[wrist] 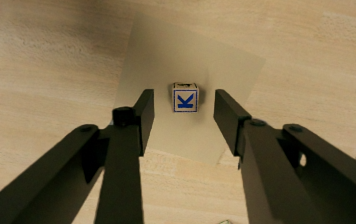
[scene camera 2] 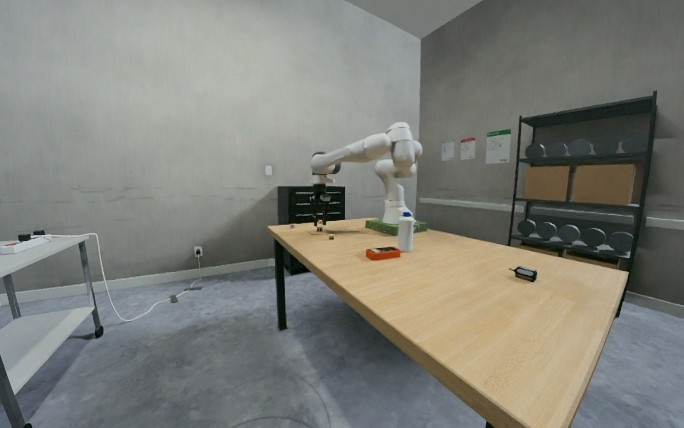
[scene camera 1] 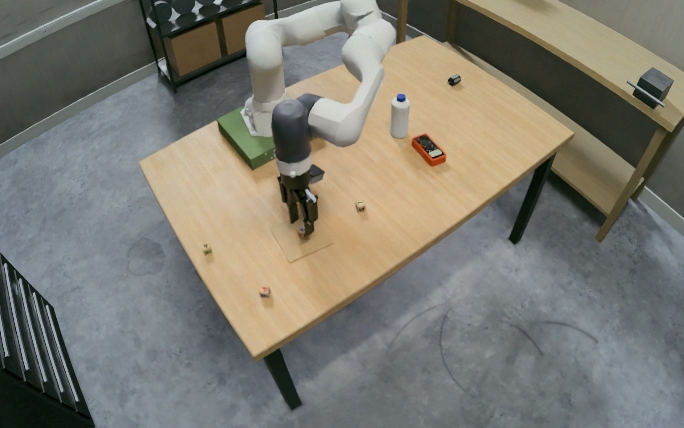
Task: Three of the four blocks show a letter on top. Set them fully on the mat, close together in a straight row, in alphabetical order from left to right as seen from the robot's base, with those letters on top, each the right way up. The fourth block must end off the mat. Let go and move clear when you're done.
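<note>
Wrist view: the gripper is visible. The pictures show the gripper, together with a white bottle and a thin tan mat.
</note>
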